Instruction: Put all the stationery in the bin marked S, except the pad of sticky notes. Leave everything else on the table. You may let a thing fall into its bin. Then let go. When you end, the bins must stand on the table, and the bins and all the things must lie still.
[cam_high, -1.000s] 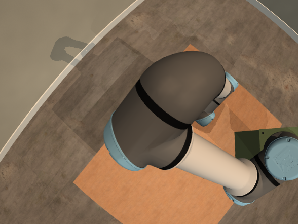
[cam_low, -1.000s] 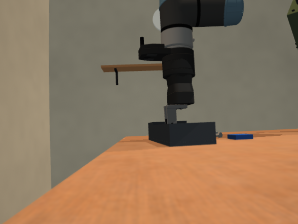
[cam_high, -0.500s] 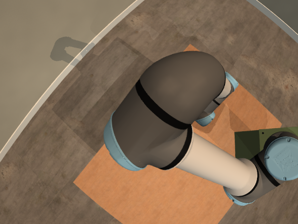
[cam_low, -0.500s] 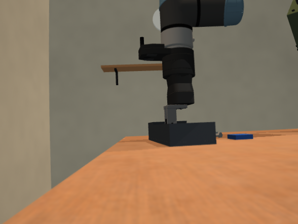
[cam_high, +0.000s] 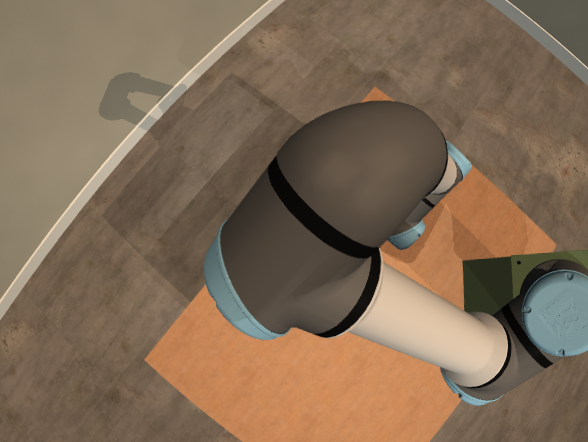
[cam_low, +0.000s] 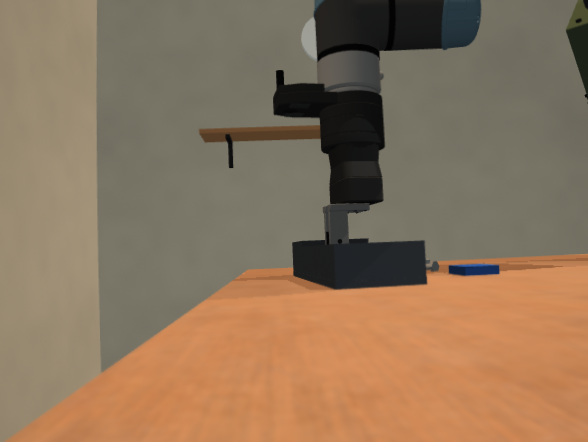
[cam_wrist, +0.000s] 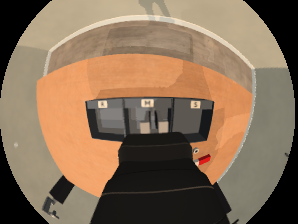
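Right now my hand is 2 cm above the dark bin, 1 cm to the right of it and 1 cm past it. The rest, counted from my hand: black screw: 9 cm behind, 8 cm to the right, 3 cm below; then white clip-like piece: 9 cm behind, 3 cm below, 2 cm to the right; then white bolt: 13 cm behind, 6 cm to the right, 3 cm below.
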